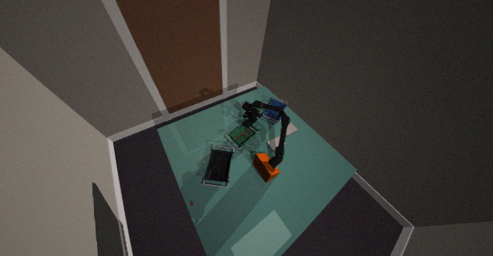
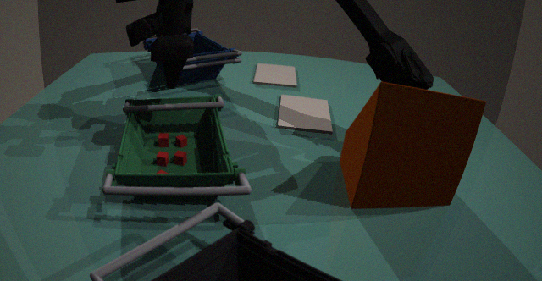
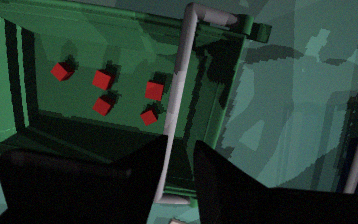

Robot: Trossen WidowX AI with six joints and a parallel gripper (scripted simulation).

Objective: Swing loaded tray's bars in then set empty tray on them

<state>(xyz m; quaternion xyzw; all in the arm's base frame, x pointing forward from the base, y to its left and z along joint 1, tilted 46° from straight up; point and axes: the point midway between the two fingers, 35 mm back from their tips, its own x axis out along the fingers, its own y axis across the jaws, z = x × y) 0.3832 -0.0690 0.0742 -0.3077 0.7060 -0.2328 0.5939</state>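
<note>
My gripper tip is 42 cm to the right of the black tray, 14 cm past it and 5 cm above it.
</note>
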